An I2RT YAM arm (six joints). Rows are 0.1 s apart.
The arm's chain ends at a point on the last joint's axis. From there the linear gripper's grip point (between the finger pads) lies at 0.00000 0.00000 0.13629 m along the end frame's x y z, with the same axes.
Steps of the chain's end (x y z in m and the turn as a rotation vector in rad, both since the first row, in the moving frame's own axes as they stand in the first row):
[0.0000 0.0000 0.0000 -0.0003 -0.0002 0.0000]
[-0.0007 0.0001 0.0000 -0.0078 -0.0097 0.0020]
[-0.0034 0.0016 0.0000 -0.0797 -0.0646 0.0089]
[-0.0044 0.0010 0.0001 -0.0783 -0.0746 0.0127]
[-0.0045 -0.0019 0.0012 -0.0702 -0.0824 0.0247]
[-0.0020 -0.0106 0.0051 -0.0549 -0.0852 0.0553]
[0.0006 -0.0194 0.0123 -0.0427 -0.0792 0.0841]
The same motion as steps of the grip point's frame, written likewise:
[0.0000 0.0000 0.0000 -0.0003 -0.0002 0.0000]
[-0.0020 0.0012 0.0000 -0.0078 -0.0097 0.0020]
[-0.0122 0.0124 -0.0007 -0.0797 -0.0646 0.0089]
[-0.0146 0.0116 -0.0007 -0.0783 -0.0746 0.0127]
[-0.0158 0.0075 0.0004 -0.0702 -0.0824 0.0247]
[-0.0138 -0.0035 0.0044 -0.0549 -0.0852 0.0553]
[-0.0104 -0.0140 0.0117 -0.0427 -0.0792 0.0841]

